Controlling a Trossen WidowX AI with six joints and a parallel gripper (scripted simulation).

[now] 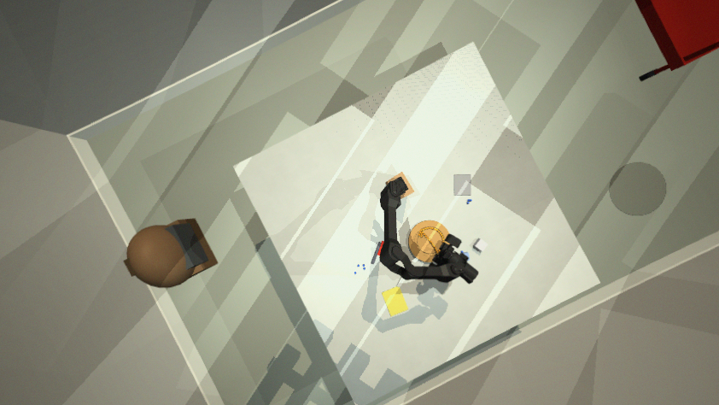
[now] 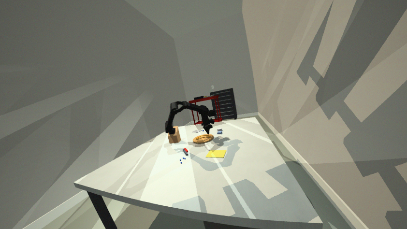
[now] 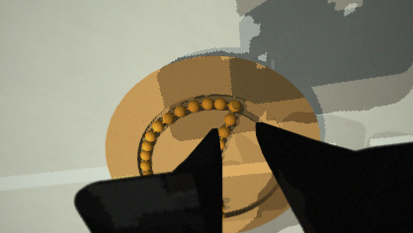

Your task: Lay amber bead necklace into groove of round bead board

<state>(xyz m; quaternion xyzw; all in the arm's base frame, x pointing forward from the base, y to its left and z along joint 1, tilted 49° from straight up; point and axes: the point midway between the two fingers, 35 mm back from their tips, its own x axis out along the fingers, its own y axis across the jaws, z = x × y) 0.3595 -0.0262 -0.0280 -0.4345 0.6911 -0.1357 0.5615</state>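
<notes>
Now: the round bead board 6 cm behind my gripper tip and 4 cm below it. Also, from my gripper tip: light blue cube: 10 cm ahead, 10 cm to the left, 3 cm below; red-handled tool: 14 cm behind, 24 cm to the right, 4 cm below; white cube: 9 cm ahead, 19 cm to the left, 3 cm below.
</notes>
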